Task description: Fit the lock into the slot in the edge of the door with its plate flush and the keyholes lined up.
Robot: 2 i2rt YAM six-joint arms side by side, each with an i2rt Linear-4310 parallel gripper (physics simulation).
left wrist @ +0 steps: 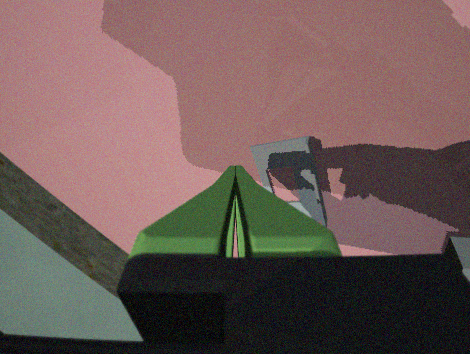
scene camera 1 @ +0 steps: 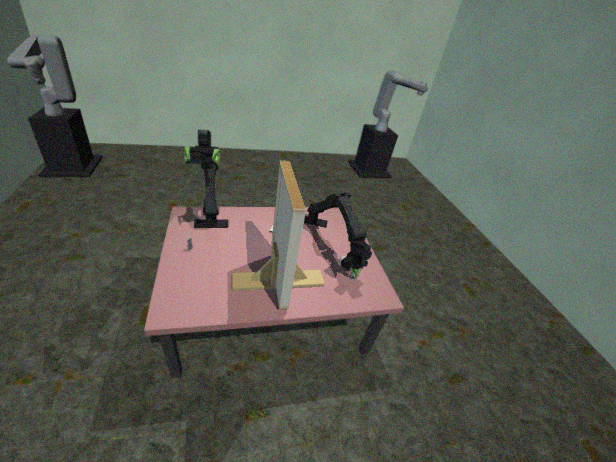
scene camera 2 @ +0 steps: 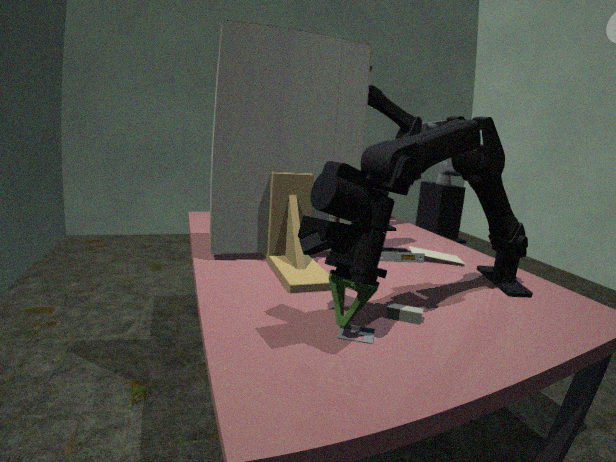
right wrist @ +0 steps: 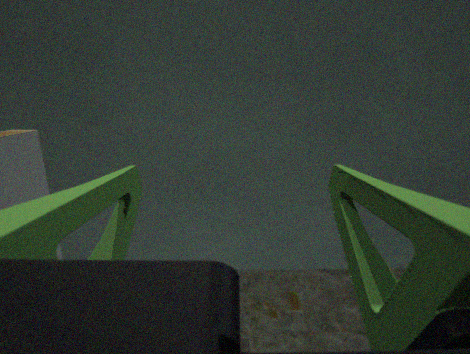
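Where they show: left gripper, fingertip midpoint: (left wrist: 235, 176) (scene camera 1: 356, 277) (scene camera 2: 340, 325); right gripper, fingertip midpoint: (scene camera 1: 200, 157) (right wrist: 235, 176); left arm's base, link origin: (scene camera 1: 312, 221) (scene camera 2: 502, 281); right arm's base, link origin: (scene camera 1: 211, 224).
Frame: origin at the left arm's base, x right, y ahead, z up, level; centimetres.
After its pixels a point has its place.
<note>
The upright grey door (scene camera 1: 290, 260) @[x 2.1, y 75.2, z 32.9 cm] (scene camera 2: 290, 100) @[x 5.9, y 58.0, z 39.3 cm] (right wrist: 20, 167) @[x 5.6, y 70.8, z 51.8 cm] stands in a wooden stand; its slot and keyhole do not show. A small grey metal piece (scene camera 2: 367, 337) @[x -30.2, y 40.2, z 0.2 cm] (left wrist: 282, 146) @[x -29.0, y 44.5, z 0.2 cm] with an opening lies on the table; I cannot tell whether it is the lock. My left gripper (scene camera 1: 355, 273) @[x -31.1, y 44.7, z 2.5 cm] (scene camera 2: 343, 325) @[x -31.1, y 44.7, z 2.5 cm] (left wrist: 235, 176) @[x -31.1, y 44.7, z 2.5 cm] is shut with nothing between its fingers, its tips low beside that piece. A pale block (scene camera 2: 411, 314) @[x -24.1, y 31.7, z 1.7 cm] lies near it. A long silver part (scene camera 2: 400, 256) @[x 11.5, y 25.9, z 1.5 cm] with an orange patch lies farther back. My right gripper (scene camera 1: 202, 155) @[x 46.4, y 56.7, z 59.0 cm] (right wrist: 235, 176) @[x 46.4, y 56.7, z 59.0 cm] is open, raised and empty.
The wooden stand (scene camera 1: 310, 278) @[x -7.1, y 52.3, z 1.8 cm] (scene camera 2: 312, 272) @[x -6.6, y 49.6, z 1.8 cm] spreads out on the pink table (scene camera 1: 200, 305) @[x 38.6, y 82.6, z 0.0 cm] (scene camera 2: 300, 395) @[x -45.2, y 50.0, z 0.0 cm] on both sides of the door. A white flat piece (scene camera 2: 436, 255) @[x 16.1, y 13.8, z 1.3 cm] lies near the silver part. A small dark grey-green object (scene camera 1: 189, 244) @[x 59.4, y 50.5, z 4.0 cm] stands on the table's left side in scene camera 1.
</note>
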